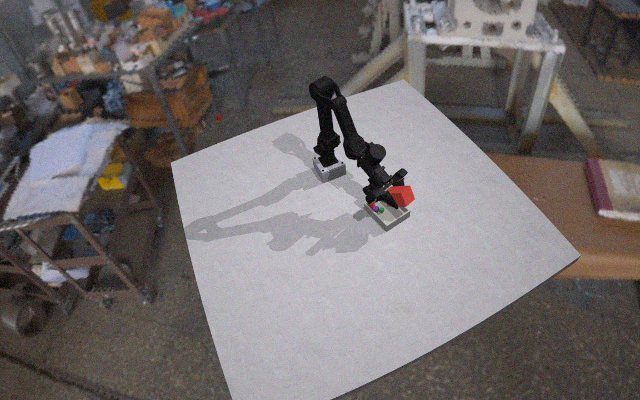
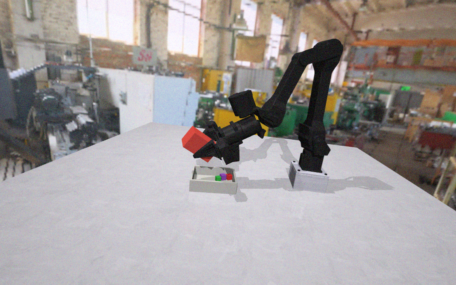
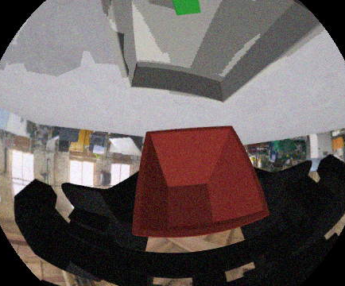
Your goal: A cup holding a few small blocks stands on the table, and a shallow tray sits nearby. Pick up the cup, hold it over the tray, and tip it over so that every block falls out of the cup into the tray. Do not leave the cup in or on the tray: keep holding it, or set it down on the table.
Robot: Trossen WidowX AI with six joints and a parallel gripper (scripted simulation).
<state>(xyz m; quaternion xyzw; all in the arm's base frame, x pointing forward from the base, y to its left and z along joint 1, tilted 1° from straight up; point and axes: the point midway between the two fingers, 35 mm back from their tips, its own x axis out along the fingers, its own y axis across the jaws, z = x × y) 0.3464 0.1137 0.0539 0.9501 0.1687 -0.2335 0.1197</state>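
Now: gripper tip 4 cm below the red square cup and 1 cm past it. From my gripper tip the other things lie so: red block (11 cm behind, 9 cm below, 6 cm to the right); green block (9 cm below, 8 cm behind, 4 cm to the right).
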